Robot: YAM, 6 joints.
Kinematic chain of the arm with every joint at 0, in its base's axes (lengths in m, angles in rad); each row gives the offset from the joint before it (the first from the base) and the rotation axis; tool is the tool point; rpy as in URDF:
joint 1: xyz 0 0 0.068 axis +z
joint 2: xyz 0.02 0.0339 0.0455 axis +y
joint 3: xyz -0.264 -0.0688 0 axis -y
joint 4: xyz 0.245 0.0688 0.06 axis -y
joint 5: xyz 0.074 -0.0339 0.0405 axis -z
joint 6: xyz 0.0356 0 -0.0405 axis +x
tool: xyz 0 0 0 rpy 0 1.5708 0
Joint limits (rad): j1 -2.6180..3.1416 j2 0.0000..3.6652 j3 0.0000..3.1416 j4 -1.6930..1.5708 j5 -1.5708..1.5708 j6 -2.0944..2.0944
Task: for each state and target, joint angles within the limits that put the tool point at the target. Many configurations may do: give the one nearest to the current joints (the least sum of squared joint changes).
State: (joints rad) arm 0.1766 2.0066 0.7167 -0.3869 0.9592 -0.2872
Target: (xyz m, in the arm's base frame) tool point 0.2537 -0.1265 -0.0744
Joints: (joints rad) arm -0.3618 2.5399 0.9849 -0.2214 0.9289 -0.2872
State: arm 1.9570 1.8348 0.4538 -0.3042 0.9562 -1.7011
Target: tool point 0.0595 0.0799 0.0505
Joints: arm 1.2580 1.7293 0.1998 -0.4720 1.1188 -1.7011
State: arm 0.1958 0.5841 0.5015 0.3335 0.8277 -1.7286
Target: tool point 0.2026 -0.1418 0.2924
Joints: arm -0.5044 1.1018 0.6666 0.3562 0.8280 -1.7286
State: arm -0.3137 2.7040 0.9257 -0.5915 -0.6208 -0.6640
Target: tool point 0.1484 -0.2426 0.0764
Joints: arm -1.0909 1.9990 0.9820 -0.8052 -0.5844 -0.6640
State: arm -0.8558 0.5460 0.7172 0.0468 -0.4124 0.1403
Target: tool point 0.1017 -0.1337 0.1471
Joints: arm -0.9951 0.9012 0.2392 -0.0502 -0.3593 0.1403
